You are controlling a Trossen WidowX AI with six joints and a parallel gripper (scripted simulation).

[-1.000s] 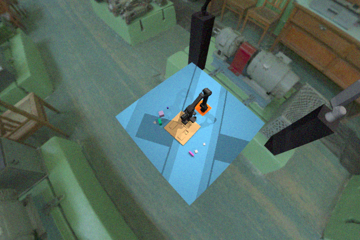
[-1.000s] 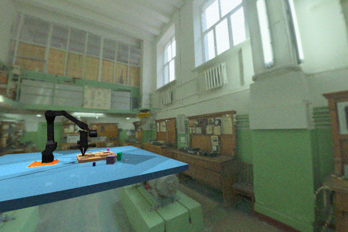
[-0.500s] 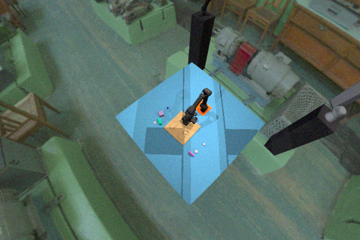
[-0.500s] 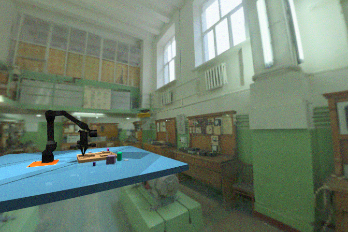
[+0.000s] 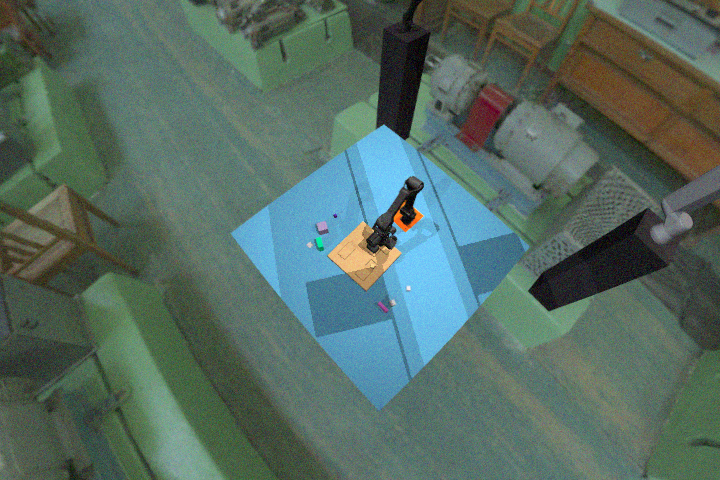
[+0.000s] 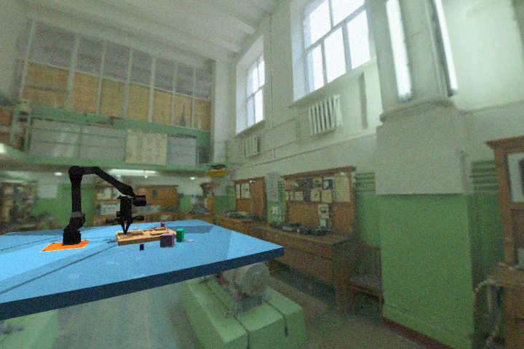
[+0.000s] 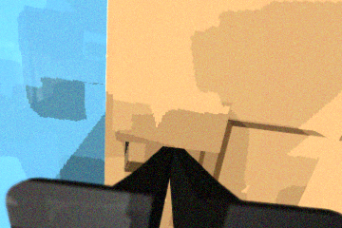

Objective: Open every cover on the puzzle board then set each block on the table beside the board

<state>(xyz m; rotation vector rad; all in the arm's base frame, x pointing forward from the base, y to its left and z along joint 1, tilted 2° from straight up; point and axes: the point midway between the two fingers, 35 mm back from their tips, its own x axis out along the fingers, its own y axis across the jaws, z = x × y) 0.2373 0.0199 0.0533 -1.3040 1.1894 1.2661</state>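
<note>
My gripper tip is 90 mm short of the tan puzzle board and 20 mm to the left of it. Round my gripper tip: small purple piece: 320 mm to the right, 70 mm ahead, 10 mm below; then lilac block: 300 mm to the right, 180 mm ahead; then green block: 260 mm ahead, 230 mm to the right, 10 mm above.
</note>
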